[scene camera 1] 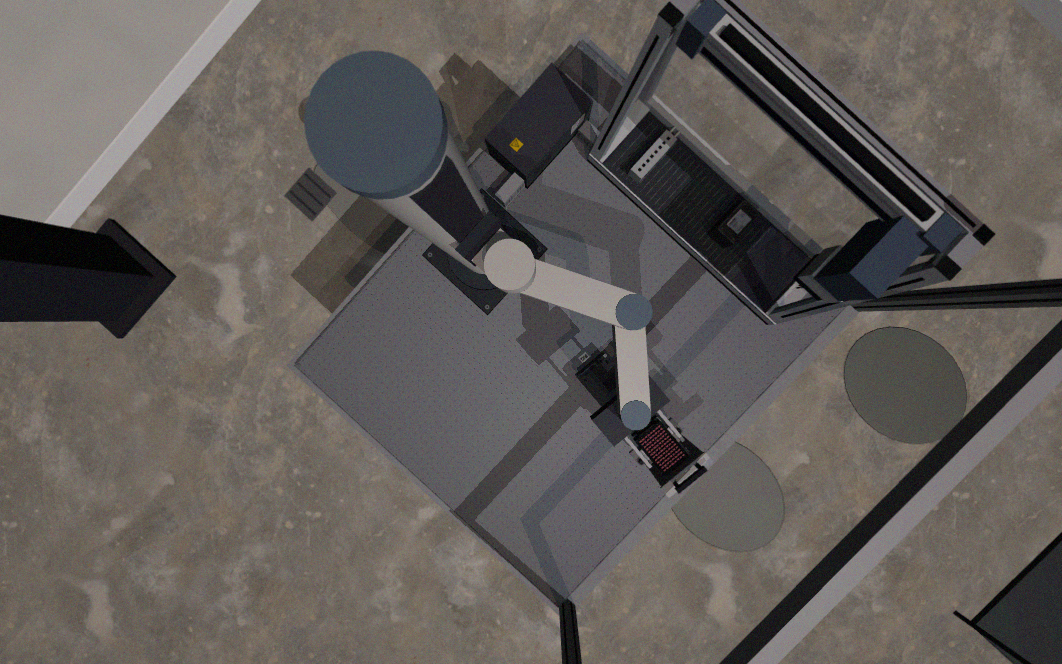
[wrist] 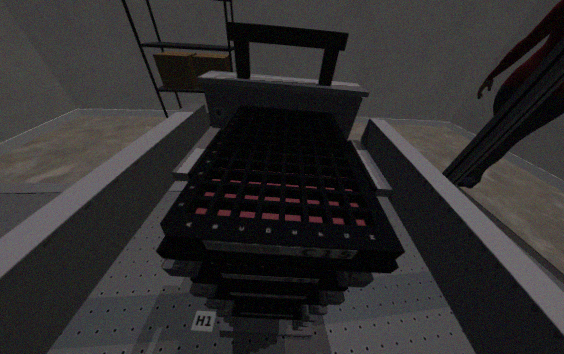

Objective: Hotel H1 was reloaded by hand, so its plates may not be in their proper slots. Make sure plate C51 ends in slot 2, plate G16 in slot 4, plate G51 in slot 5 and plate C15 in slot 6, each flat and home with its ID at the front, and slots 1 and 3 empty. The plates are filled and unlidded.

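Plate C15, black with red-filled wells, is level between the fingers; its ID strip faces the camera in the wrist view. My gripper is shut on its long sides, over hotel H1. The hotel's end wall and black handle stand beyond the plate. Below it, the wrist view shows dark plate edges and side ledges stacked in the hotel; their IDs are unreadable. Whether C15 touches the top ledges cannot be told. The H1 tag lies in front.
A dark stand with a white tag is near the forearm. A black box with a yellow sticker and a large framed unit stand farther back. The hotel is near the edge of the perforated deck. A person stands beyond.
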